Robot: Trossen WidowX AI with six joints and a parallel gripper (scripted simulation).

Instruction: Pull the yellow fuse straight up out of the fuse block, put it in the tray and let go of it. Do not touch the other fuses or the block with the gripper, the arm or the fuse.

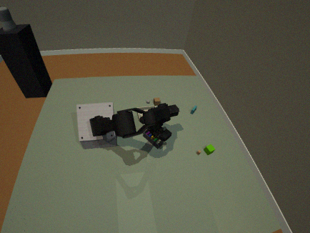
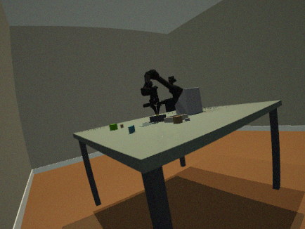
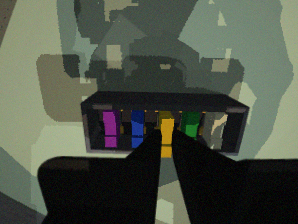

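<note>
The blue fuse lies 2 cm to the left of my gripper tip, 2 cm below it and 1 cm behind it. The rest, counted from my gripper tip: purple fuse: 3 cm to the left, 3 cm behind, 2 cm below; yellow fuse: 1 cm below; green fuse: 2 cm to the right, 2 cm below, 1 cm ahead.
</note>
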